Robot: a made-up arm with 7 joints. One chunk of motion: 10 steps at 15 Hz.
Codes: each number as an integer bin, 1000 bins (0 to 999) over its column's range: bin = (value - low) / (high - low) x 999, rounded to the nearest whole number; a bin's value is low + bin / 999 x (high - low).
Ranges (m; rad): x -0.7..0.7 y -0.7..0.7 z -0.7..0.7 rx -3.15..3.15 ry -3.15..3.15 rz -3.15..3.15
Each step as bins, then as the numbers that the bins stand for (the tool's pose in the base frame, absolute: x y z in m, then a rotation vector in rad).
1 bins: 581 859 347 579 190 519
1 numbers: 0.1142 0.5038 -0.2137 0.5014 -1.9518 0.1230
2 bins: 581 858 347 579 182 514
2 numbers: 0.1142 0.5024 -0.2137 0.5014 -2.0023 0.0914
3 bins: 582 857 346 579 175 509
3 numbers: 0.1156 0.5010 -0.2151 0.5014 -2.0464 0.0599
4 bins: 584 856 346 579 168 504
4 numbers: 0.1184 0.4996 -0.2151 0.5014 -2.0905 0.0284
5 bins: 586 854 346 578 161 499
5 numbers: 0.1212 0.4968 -0.2151 0.4950 -2.1347 -0.0032
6 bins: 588 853 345 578 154 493
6 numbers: 0.1240 0.4954 -0.2165 0.4950 -2.1788 -0.0410
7 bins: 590 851 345 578 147 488
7 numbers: 0.1268 0.4926 -0.2165 0.4950 -2.2230 -0.0725
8 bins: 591 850 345 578 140 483
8 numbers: 0.1282 0.4912 -0.2165 0.4950 -2.2671 -0.1041
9 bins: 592 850 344 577 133 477
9 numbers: 0.1296 0.4912 -0.2179 0.4887 -2.3113 -0.1419
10 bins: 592 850 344 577 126 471
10 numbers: 0.1296 0.4912 -0.2179 0.4887 -2.3554 -0.1797
